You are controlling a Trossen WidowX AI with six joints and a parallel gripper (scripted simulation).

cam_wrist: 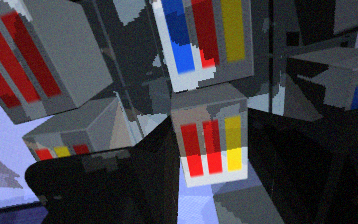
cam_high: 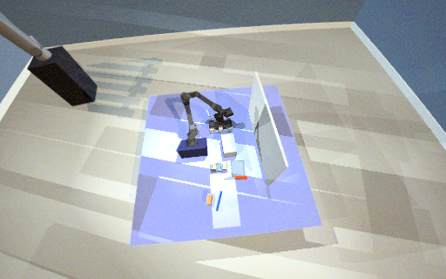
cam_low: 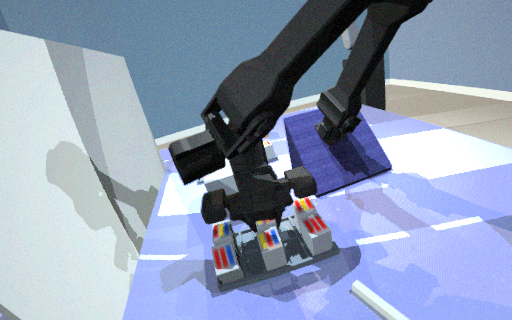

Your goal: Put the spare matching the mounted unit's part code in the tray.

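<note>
The flat grey tray is 5 cm ahead of my gripper tip, 37 cm to the right of it and 2 cm below it. Round my gripper tip: tall white board: 27 cm ahead, 21 cm to the right, 21 cm above; grey spare block: 2 cm above; mounted unit: 2 cm ahead, 18 cm to the right, 3 cm above.
</note>
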